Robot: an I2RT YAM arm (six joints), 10 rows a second.
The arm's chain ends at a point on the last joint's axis. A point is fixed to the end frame.
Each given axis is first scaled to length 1.
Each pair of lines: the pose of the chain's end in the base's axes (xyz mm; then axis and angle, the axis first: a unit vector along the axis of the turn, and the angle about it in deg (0 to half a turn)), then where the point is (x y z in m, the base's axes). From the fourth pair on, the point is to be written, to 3 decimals.
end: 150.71 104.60 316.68 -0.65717 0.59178 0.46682 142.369
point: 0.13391 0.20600 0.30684
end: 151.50 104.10 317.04 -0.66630 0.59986 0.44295 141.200
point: 0.13761 0.20559 0.30410
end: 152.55 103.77 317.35 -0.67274 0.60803 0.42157 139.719
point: 0.14204 0.20538 0.30230
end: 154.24 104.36 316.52 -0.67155 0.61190 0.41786 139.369
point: 0.145 0.206 0.301
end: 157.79 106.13 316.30 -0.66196 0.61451 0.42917 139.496
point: 0.149 0.208 0.303
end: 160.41 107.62 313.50 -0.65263 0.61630 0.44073 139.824
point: 0.151 0.210 0.302
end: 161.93 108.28 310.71 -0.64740 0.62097 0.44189 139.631
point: 0.154 0.211 0.299
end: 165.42 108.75 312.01 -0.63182 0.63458 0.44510 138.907
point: 0.161 0.211 0.302
